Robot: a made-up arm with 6 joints.
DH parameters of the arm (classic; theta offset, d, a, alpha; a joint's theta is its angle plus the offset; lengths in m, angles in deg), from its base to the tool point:
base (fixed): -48.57 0 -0.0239 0
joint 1: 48.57 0.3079 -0.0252 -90
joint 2: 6.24 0 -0.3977 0
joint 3: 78.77 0.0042 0.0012 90
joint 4: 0 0.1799 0.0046 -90
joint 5: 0 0.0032 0.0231 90
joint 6: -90 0.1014 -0.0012 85
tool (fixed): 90 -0.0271 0 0
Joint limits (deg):
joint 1: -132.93..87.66
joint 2: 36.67..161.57
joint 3: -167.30..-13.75
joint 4: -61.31..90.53
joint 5: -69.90..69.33
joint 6: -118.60..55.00
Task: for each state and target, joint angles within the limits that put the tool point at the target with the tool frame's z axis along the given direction. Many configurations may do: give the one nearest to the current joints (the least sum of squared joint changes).
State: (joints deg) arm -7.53 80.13 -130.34 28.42 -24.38 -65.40
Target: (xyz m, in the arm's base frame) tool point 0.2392 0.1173 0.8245 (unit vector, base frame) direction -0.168 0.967 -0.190
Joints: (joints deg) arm 25.09 90.49 -108.94 -4.58 -18.98 -104.06
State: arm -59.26 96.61 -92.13 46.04 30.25 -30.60
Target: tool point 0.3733 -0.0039 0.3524 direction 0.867 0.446 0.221
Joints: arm -7.42 132.64 -90.15 22.84 43.86 -50.49
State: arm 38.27 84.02 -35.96 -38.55 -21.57 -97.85
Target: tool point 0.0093 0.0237 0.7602 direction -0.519 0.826 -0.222
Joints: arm 39.29 52.15 -66.01 -20.45 -27.96 -85.85
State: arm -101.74 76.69 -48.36 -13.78 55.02 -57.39
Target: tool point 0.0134 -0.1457 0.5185 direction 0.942 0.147 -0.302
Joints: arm -63.21 91.50 -57.59 -17.40 57.37 -64.91
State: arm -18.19 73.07 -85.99 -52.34 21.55 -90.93
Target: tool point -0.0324 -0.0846 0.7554 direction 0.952 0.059 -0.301
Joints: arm -63.35 63.36 -85.81 -37.92 26.55 -74.96
